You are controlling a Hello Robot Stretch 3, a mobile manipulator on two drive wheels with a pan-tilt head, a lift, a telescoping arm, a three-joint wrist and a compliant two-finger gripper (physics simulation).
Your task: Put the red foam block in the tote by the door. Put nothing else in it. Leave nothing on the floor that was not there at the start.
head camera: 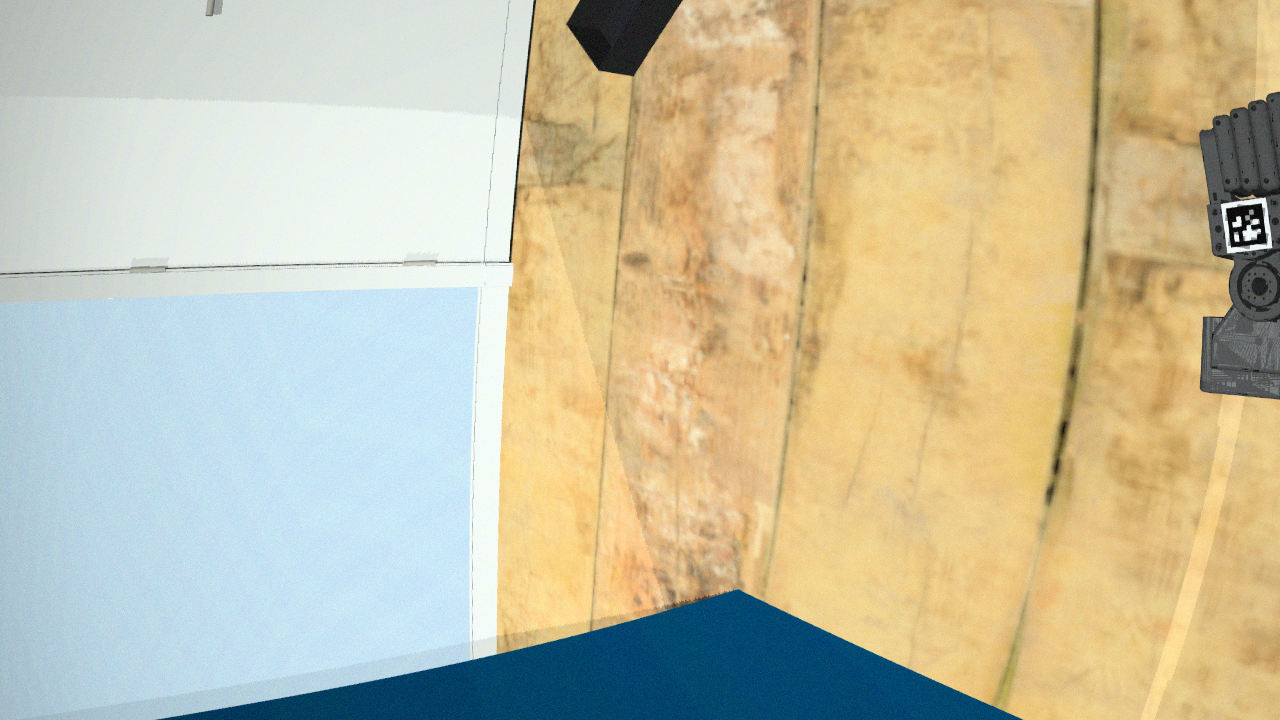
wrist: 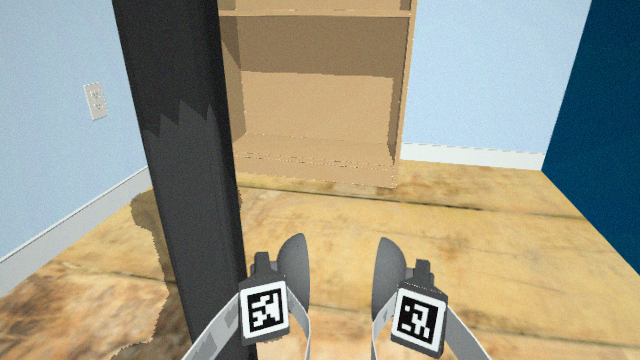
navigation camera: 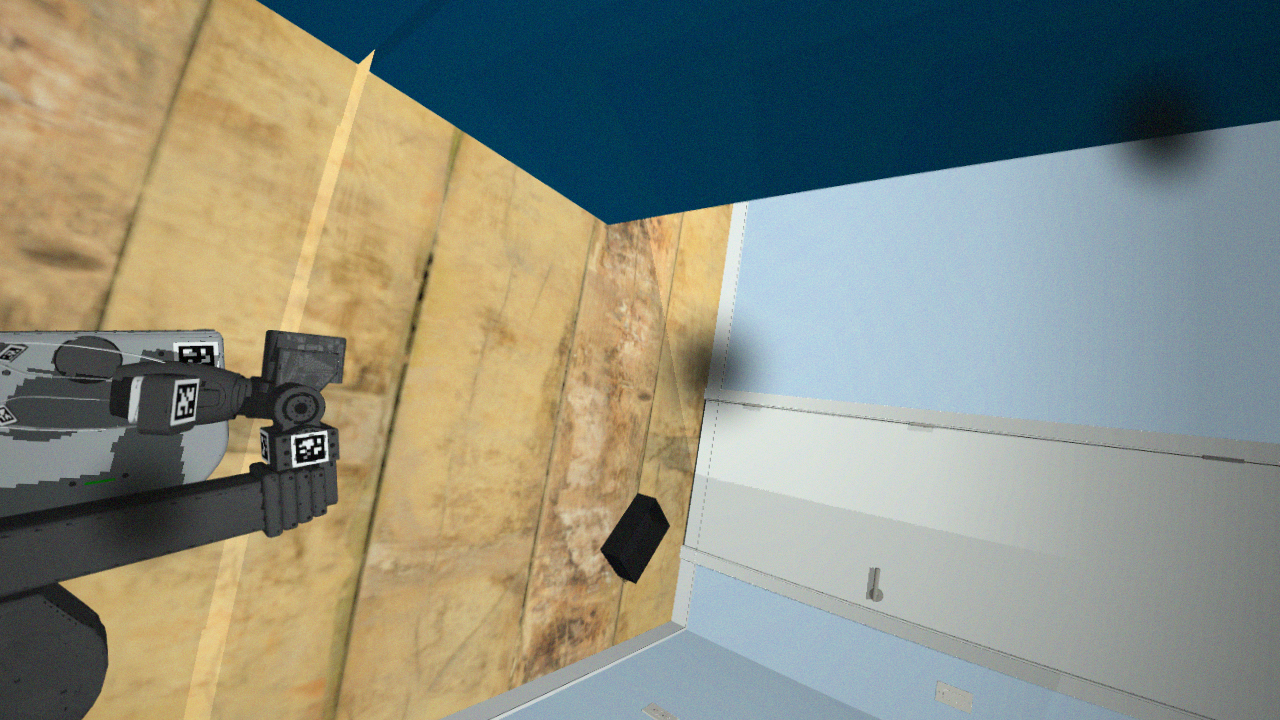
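Observation:
My gripper is open in the wrist view, its two grey fingertips apart with bare wooden floor showing between them. The red foam block does not show in these views. A black box-shaped container, which looks like the tote, stands on the floor close to the white door. It is at the top of the head view and right of the middle in the navigation view. Its inside is too dark to make out. My wrist joints show in the navigation view, well apart from the container.
A dark blue surface rises from the floor. In the wrist view a wooden bookshelf stands ahead, and a thick black upright crosses the left side. Light blue walls with white skirting bound the floor.

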